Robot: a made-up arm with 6 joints.
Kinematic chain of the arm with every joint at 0, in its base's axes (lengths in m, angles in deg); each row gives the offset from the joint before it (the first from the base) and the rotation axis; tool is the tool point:
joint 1: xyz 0 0 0.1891 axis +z
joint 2: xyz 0 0.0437 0 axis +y
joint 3: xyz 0 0 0.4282 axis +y
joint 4: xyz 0 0 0.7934 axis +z
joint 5: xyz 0 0 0 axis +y
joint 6: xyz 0 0 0.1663 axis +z
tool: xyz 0 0 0
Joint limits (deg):
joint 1: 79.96..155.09
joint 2: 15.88..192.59
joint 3: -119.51..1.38
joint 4: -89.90..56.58
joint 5: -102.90..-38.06
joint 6: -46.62..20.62
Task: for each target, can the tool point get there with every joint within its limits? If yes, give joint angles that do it. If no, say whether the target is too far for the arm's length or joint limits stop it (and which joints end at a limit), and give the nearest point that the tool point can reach.
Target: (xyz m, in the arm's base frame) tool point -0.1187 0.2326 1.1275
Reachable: yes | joints 121.07 79.73 -81.38 24.52 -63.98 -13.77
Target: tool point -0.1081 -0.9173 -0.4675
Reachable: no: joint limits stop it (at a limit: joint 2, joint 3) | nearest point -0.0824 -0.6989 0.2549 | short by 0.755 m
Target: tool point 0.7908 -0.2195 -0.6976
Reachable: no: joint limits stop it (at a limit: joint 2, joint 3, joint 4, joint 5) | nearest point 0.2026 -0.0562 -0.9843 | short by 0.674 m
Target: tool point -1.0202 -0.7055 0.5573
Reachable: no: joint limits stop it (at a limit: joint 1, joint 2, joint 4) | nearest point -0.3268 -0.6668 0.5643 | short by 0.694 m
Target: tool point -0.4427 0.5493 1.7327
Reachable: no: too far | nearest point -0.3549 0.4403 1.4264 | short by 0.337 m
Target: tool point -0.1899 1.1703 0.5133
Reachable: yes | joints 94.63 95.11 -20.05 -18.22 -79.66 4.04
